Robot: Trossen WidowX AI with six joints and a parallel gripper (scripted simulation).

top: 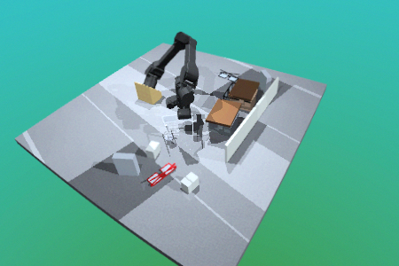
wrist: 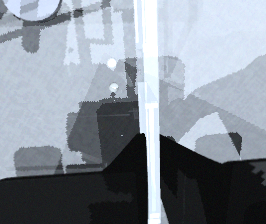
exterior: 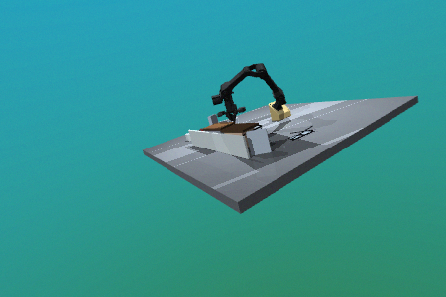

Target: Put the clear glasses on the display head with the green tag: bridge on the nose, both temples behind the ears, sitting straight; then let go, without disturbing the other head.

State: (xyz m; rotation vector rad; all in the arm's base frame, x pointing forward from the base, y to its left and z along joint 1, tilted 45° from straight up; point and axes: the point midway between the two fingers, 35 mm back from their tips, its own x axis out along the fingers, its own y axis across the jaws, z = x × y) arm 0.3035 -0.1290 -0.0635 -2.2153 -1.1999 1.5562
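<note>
Now: gripper tip 10 cm to the left of the thin pale stand, 4 cm past it and 3 cm above it. Also, from my gripper tip: display head: 15 cm ahead, 6 cm to the left; long white panel: 31 cm ahead, 16 cm to the left.
</note>
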